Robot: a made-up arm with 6 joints. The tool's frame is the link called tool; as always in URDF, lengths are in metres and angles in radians. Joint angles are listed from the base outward. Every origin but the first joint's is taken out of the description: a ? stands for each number. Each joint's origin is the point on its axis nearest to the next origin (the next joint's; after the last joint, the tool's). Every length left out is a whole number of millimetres.
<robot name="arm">
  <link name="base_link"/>
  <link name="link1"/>
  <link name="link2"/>
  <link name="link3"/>
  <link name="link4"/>
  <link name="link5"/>
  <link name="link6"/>
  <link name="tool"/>
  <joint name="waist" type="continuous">
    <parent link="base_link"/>
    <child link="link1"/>
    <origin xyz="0 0 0.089"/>
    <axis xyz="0 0 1"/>
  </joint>
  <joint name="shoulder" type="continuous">
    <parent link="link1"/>
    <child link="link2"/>
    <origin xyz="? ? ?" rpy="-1.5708 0 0"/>
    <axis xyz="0 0 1"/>
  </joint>
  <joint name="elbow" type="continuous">
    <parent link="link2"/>
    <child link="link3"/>
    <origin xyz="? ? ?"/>
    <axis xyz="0 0 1"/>
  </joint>
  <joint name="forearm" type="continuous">
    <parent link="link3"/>
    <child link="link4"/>
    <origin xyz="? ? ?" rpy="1.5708 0 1.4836"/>
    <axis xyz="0 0 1"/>
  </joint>
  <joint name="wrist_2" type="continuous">
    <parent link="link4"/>
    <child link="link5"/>
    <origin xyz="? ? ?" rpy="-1.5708 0 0"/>
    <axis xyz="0 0 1"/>
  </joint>
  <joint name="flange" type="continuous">
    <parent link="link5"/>
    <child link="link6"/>
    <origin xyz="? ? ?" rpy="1.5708 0 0"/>
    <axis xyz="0 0 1"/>
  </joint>
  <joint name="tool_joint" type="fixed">
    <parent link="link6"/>
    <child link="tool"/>
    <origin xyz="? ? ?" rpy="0 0 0"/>
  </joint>
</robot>
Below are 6 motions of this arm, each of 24 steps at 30 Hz.
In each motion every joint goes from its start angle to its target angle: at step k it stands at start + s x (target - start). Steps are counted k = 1, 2, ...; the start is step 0. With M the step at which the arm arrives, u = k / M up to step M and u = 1 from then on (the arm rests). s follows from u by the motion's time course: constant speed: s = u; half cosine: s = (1 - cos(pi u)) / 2; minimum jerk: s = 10 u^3 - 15 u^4 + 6 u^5.
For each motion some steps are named. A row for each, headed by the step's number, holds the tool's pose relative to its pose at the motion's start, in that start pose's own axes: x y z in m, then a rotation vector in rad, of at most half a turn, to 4 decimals.
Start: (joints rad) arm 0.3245 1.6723 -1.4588 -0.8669 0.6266 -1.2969
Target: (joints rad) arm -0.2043 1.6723 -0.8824 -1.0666 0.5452 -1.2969
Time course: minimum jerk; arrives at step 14
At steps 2, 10, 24:
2: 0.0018 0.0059 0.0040 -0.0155 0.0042 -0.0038
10: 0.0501 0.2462 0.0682 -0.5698 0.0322 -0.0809
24: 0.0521 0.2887 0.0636 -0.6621 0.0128 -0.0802

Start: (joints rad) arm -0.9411 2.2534 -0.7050 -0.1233 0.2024 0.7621
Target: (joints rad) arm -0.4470 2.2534 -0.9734 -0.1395 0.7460 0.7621
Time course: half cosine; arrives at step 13
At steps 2, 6, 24:
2: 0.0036 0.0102 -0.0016 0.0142 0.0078 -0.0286
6: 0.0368 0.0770 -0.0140 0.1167 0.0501 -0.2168
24: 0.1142 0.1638 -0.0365 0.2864 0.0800 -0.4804

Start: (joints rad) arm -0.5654 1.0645 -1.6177 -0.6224 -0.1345 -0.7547
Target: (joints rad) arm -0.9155 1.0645 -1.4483 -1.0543 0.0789 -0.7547
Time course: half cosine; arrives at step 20
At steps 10, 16, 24:
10: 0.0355 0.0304 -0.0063 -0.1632 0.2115 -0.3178
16: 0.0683 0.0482 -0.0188 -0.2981 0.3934 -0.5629
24: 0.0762 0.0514 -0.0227 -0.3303 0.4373 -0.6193

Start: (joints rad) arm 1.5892 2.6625 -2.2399 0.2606 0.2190 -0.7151
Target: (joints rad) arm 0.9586 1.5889 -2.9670 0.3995 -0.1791 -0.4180
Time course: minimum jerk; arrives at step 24
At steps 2, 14, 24:
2: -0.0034 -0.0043 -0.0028 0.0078 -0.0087 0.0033
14: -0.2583 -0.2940 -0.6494 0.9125 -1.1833 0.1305
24: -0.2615 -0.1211 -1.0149 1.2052 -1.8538 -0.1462

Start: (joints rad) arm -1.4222 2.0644 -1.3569 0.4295 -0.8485 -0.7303
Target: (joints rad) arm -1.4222 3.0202 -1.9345 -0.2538 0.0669 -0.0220
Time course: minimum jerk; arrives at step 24
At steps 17, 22, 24:
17: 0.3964 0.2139 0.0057 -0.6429 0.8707 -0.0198
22: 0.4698 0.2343 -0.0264 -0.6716 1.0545 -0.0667
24: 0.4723 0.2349 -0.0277 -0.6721 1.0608 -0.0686

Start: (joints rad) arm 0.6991 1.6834 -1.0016 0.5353 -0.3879 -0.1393
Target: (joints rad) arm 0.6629 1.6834 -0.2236 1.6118 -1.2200 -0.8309
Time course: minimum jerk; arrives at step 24
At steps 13, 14, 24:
13: 0.1076 -0.1038 -0.0752 0.6679 0.0580 -0.0851
14: 0.1193 -0.1169 -0.0920 0.7747 0.0853 -0.1248
24: 0.1594 -0.1659 -0.1865 1.2835 0.2836 -0.3864

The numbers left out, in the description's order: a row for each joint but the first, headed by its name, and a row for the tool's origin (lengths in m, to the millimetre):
shoulder: 0 0 0
elbow: -0.436 -0.06 0
forearm: 0.298 -0.052 0
wrist_2: 0 0 0
flange: 0 -0.072 0
tool: 0 0 0

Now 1 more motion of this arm.
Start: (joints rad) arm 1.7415 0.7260 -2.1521 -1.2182 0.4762 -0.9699
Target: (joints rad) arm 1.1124 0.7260 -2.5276 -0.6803 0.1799 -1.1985
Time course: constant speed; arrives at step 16
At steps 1, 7, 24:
1: -0.0044 -0.0134 -0.0068 0.0337 0.0046 -0.0092
7: -0.0468 -0.0896 -0.0550 0.2550 0.0155 -0.0799
24: -0.1620 -0.1737 -0.1443 0.6271 -0.0326 -0.2333

